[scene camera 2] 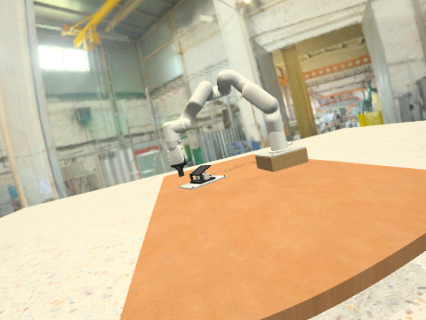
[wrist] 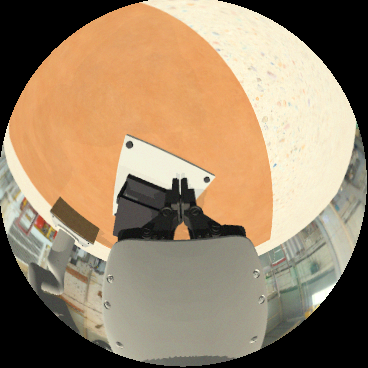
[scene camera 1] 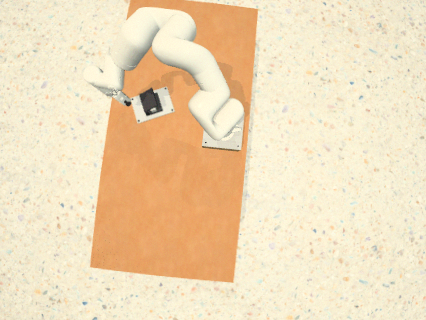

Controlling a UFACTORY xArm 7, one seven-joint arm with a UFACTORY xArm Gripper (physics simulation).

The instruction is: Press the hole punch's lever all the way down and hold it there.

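Frame: origin at the arm's base, x ahead, y left, z up, level; centimetres.
Seen in the pictures: gripper, fingertip midpoint: [scene camera 2: 181,176] [wrist: 179,187] [scene camera 1: 129,104]; arm's base, link origin: [scene camera 2: 279,151] [wrist: 67,232].
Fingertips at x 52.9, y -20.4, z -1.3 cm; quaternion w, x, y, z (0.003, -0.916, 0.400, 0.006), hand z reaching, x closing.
Note:
Pixels of each thing's top centre, then the offset from my fingertips to it. "spot": a spot on its surface instead. Level surfaces: height alone.
- black hole punch, surface spot: [wrist: 142,216] spot: dx -9.0, dy +0.3, dz -0.2 cm
- white plate, top centre: [wrist: 149,202] [scene camera 2: 202,180] [scene camera 1: 152,104] dx -11.4, dy -1.2, dz -5.8 cm
- orange table top, surface height: dz -7.0 cm
The black hole punch [scene camera 1: 151,102] [scene camera 2: 202,176] [wrist: 142,216] stands on a white plate [scene camera 1: 168,102] [scene camera 2: 218,178] [wrist: 150,162] with dark dots at its corners. Its lever [scene camera 2: 201,169] is tilted up at an angle in scene camera 2, apart from the body below at its raised end. My gripper [scene camera 1: 128,103] [scene camera 2: 181,175] [wrist: 179,187] is shut and empty, its fingers pointing down. It is beside the punch, near the plate's edge, off the lever. In the wrist view its fingers partly cover the punch's side and the plate. No contact with the lever shows.
The orange table top [scene camera 1: 165,210] [scene camera 2: 260,225] [wrist: 100,90] carries the plate close to one long edge. The arm's base block [scene camera 1: 221,144] [scene camera 2: 283,160] [wrist: 75,220] stands near the opposite long edge. The arm arches over the table between the base and the punch.

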